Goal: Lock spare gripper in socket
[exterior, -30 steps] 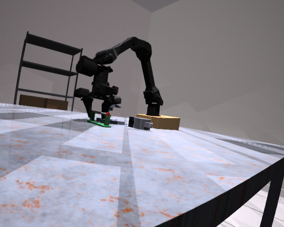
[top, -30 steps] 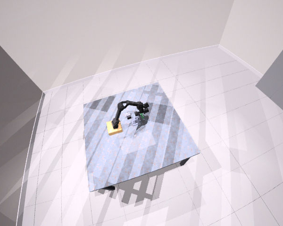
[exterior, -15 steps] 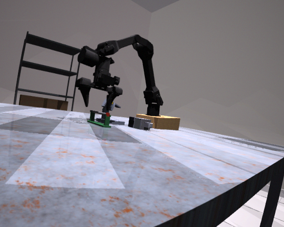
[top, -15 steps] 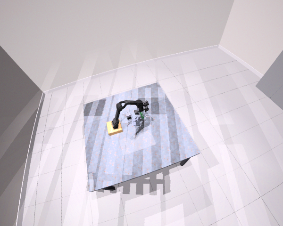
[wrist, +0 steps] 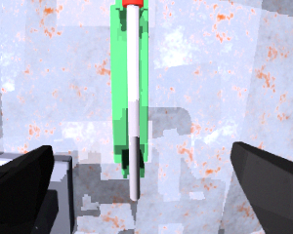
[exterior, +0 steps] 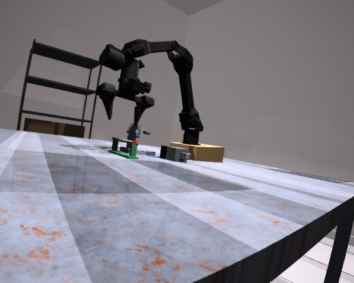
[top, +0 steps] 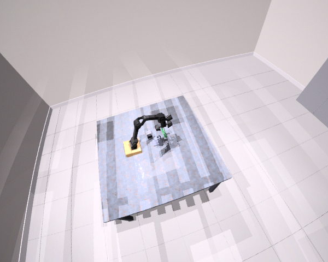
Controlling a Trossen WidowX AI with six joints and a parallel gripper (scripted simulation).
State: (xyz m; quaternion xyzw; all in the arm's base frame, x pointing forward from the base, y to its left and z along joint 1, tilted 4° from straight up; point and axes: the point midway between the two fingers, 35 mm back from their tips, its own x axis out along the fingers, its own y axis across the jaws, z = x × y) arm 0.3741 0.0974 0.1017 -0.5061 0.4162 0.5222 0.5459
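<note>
My gripper tip is 19 cm past the spare gripper, 5 cm to the right of it and 8 cm above it. Also, from my gripper tip: green mount: 2 cm to the left, 8 cm below; socket: 10 cm behind, 8 cm to the right, 5 cm below.
</note>
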